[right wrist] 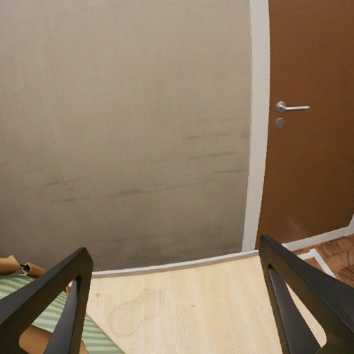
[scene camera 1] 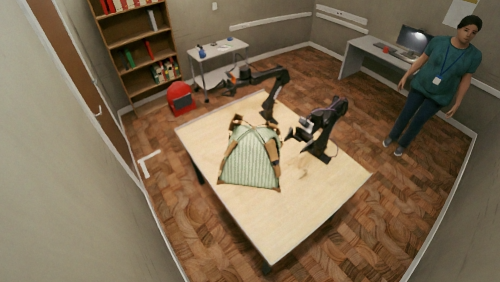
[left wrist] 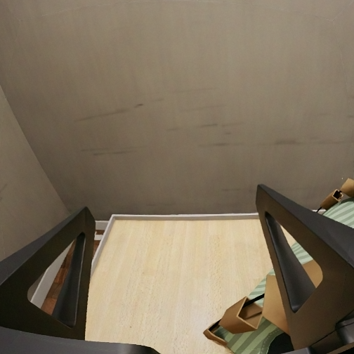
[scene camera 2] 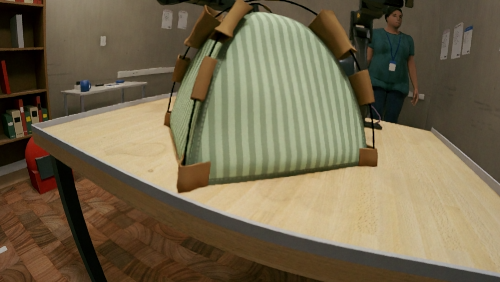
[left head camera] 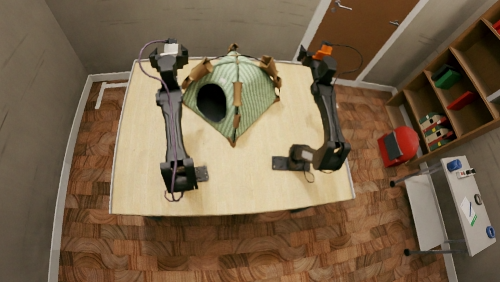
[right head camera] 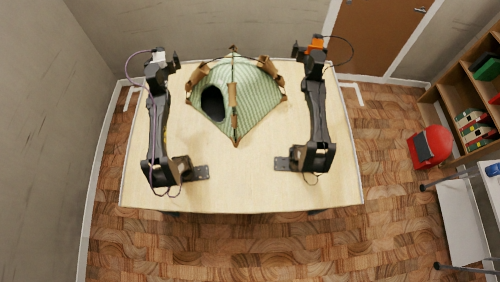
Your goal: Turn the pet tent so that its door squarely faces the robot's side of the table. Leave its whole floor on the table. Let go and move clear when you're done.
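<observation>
The green striped pet tent (left head camera: 257,95) (right head camera: 257,95) (scene camera 1: 250,162) (scene camera 2: 285,100) with brown straps stands upright on the table (left head camera: 240,195) (right head camera: 240,195) (scene camera 2: 425,215). Its dark round door (left head camera: 212,102) (right head camera: 213,103) faces diagonally toward the front left in the head views; one floor corner points to the robot's side. My left gripper (left head camera: 169,50) (left wrist: 170,204) is open and empty, raised left of the tent in the head views. My right gripper (left head camera: 317,52) (right wrist: 171,251) is open and empty, raised to the tent's right. The tent's underside is hidden.
Both arm bases stand near the table's front edge in the head views. A wall is beyond the back edge, beside a brown room door (left head camera: 362,30) (right wrist: 310,150). A red bin (left head camera: 402,142) and a bookshelf stand off to the right. A person (scene camera 1: 440,75) stands beyond the robot's side.
</observation>
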